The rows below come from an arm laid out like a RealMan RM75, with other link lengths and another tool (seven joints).
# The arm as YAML. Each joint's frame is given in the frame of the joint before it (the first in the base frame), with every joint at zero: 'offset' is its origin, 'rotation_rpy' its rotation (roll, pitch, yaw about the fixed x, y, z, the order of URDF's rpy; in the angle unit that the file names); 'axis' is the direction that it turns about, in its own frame. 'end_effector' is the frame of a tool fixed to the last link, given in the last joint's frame.
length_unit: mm
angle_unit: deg
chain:
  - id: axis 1
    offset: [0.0, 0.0, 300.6]
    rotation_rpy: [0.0, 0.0, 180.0]
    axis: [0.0, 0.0, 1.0]
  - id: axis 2
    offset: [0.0, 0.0, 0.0]
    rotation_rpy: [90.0, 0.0, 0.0]
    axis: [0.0, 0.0, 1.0]
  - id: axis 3
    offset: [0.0, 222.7, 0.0]
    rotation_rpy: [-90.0, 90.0, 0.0]
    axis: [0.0, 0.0, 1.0]
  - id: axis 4
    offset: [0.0, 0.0, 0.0]
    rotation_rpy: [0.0, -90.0, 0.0]
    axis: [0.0, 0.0, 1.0]
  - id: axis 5
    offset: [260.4, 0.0, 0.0]
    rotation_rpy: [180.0, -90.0, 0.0]
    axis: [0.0, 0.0, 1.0]
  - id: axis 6
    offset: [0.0, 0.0, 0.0]
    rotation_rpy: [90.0, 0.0, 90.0]
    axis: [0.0, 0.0, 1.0]
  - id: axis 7
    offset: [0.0, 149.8, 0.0]
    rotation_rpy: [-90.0, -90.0, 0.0]
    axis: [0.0, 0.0, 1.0]
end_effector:
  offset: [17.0, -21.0, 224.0]
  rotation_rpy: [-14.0, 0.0, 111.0]
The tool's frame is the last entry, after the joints.
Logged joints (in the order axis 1, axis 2, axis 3, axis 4, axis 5, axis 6, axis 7), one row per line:
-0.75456, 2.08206, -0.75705, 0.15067, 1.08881, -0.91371, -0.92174
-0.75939, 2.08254, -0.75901, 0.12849, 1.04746, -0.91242, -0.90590
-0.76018, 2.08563, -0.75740, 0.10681, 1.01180, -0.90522, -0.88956
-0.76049, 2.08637, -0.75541, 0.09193, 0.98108, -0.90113, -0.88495
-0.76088, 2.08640, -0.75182, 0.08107, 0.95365, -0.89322, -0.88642
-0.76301, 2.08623, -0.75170, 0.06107, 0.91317, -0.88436, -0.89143
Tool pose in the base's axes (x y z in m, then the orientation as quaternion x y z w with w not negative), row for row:
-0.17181, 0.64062, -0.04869, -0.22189, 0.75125, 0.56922, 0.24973
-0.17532, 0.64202, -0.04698, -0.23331, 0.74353, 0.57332, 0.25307
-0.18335, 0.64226, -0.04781, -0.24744, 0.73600, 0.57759, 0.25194
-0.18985, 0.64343, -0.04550, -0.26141, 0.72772, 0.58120, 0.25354
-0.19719, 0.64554, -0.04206, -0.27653, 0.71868, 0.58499, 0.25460
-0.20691, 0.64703, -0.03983, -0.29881, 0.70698, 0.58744, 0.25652
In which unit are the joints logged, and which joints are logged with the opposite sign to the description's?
The joints are logged in radians. Opposite sign: axis 2, axis 3, axis 6.
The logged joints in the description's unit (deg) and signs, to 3 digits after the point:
-43.233, -119.293, 43.376, 8.633, 62.384, 52.352, -52.812
-43.510, -119.321, 43.488, 7.362, 60.015, 52.278, -51.904
-43.555, -119.498, 43.396, 6.120, 57.972, 51.865, -50.968
-43.573, -119.540, 43.282, 5.267, 56.212, 51.631, -50.704
-43.595, -119.542, 43.076, 4.645, 54.640, 51.178, -50.788
-43.717, -119.532, 43.069, 3.499, 52.321, 50.670, -51.075

